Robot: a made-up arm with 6 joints.
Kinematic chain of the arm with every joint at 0, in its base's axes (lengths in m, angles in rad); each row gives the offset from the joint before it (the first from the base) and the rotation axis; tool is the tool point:
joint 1: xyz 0 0 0.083 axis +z
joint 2: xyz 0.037 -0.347 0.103 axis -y
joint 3: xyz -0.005 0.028 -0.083 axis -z
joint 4: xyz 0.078 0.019 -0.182 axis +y
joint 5: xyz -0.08 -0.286 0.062 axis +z
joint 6: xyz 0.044 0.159 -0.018 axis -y
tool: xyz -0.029 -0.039 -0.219
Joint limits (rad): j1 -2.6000..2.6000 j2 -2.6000..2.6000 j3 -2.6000..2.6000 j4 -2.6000..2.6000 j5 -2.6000..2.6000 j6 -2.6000..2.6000
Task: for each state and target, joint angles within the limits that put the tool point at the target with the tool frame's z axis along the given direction. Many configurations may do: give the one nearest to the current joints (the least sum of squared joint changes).
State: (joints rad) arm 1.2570 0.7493 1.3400 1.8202 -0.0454 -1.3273
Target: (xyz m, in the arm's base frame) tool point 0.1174 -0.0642 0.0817 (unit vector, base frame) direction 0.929 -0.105 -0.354
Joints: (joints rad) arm 1.6049 0.2483 2.1160 1.0777 0.3947 -0.8625
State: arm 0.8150 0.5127 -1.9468 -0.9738 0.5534 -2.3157
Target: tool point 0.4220 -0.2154 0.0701 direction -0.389 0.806 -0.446
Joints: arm 0.8184 -0.0934 -1.4274 -0.4692 -0.3825 -2.4439
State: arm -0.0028 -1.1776 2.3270 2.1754 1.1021 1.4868
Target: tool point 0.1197 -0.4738 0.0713 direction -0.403 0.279 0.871
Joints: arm 0.6389 -0.7849 2.2184 2.0382 1.0601 1.7385
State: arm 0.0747 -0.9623 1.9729 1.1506 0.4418 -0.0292
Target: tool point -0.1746 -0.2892 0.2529 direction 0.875 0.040 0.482
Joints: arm 0.3589 -1.6706 2.1744 1.1189 0.5867 0.5945
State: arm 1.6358 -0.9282 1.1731 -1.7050 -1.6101 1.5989
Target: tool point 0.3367 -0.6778 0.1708 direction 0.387 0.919 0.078
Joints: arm 1.5044 -0.6743 1.3890 -1.6969 -2.3321 2.1203
